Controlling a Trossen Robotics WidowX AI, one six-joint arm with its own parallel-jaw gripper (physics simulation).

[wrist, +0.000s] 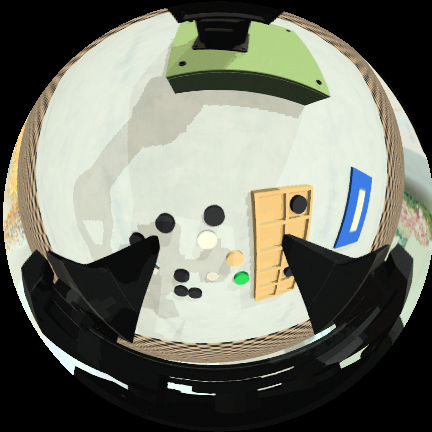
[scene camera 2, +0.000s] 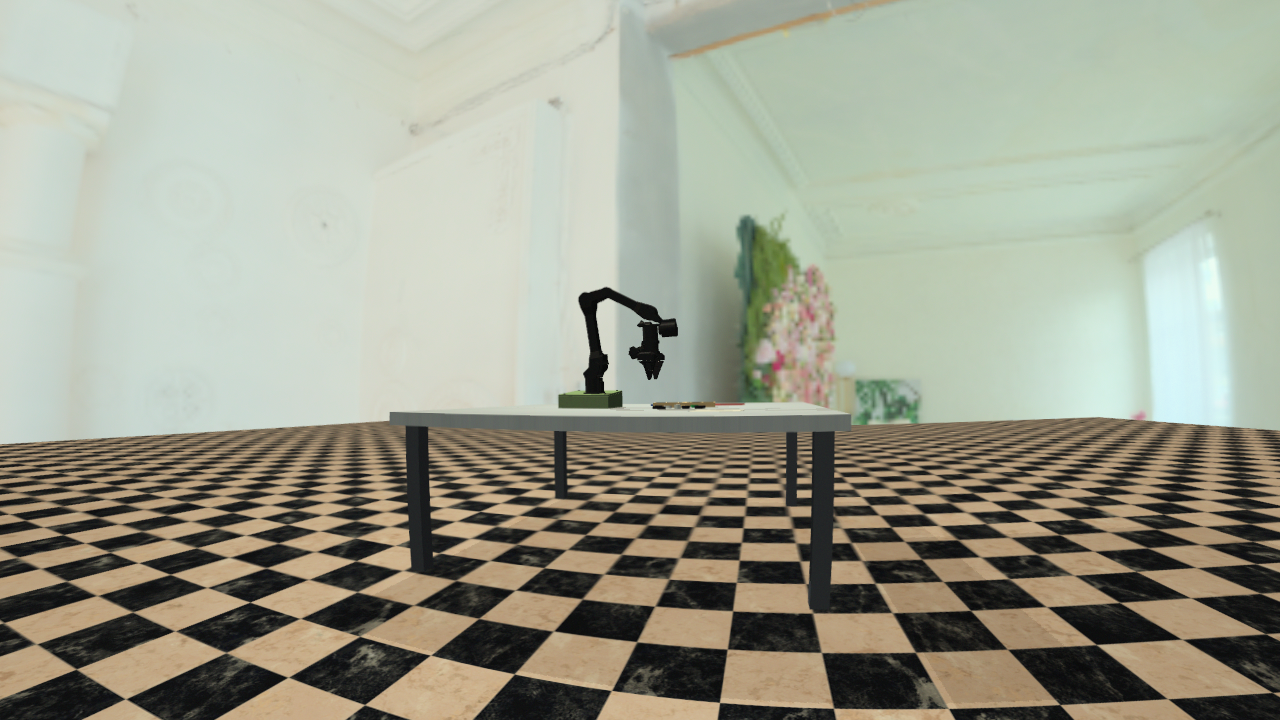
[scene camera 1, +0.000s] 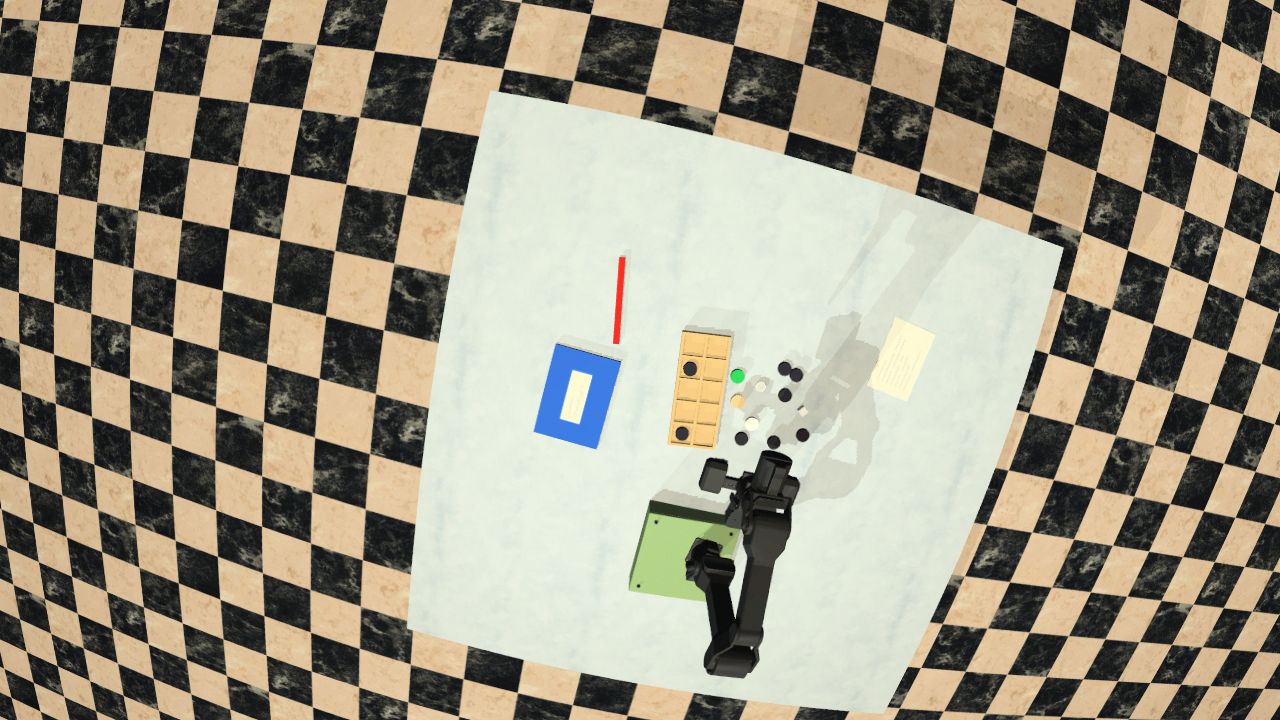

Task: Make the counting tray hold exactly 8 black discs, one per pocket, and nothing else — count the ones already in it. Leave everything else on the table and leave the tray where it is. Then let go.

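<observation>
The tan counting tray (scene camera 1: 700, 390) (wrist: 270, 220) has two columns of pockets. One black disc (scene camera 1: 682, 433) (wrist: 298, 204) lies in the left column's pocket nearest the robot base in scene camera 1. Another black disc (scene camera 1: 690, 368) (wrist: 288, 271) lies farther up that column, partly hidden by a finger in the wrist view. Several loose black discs lie right of the tray, including one disc (scene camera 1: 741, 437) (wrist: 214, 215), a second disc (scene camera 1: 773, 441) (wrist: 165, 222) and a third disc (scene camera 1: 784, 394) (wrist: 181, 275). My gripper (scene camera 2: 653, 376) (wrist: 221, 241) is open and empty, pointing down high above the table.
A green disc (scene camera 1: 737, 376) (wrist: 241, 278), a tan disc (scene camera 1: 737, 401) (wrist: 235, 258), a white disc (scene camera 1: 751, 423) (wrist: 207, 240) and small pale pieces lie among them. A blue panel (scene camera 1: 549, 416), a red bar (scene camera 1: 619, 300) and a cream sheet (scene camera 1: 902, 358) are farther out.
</observation>
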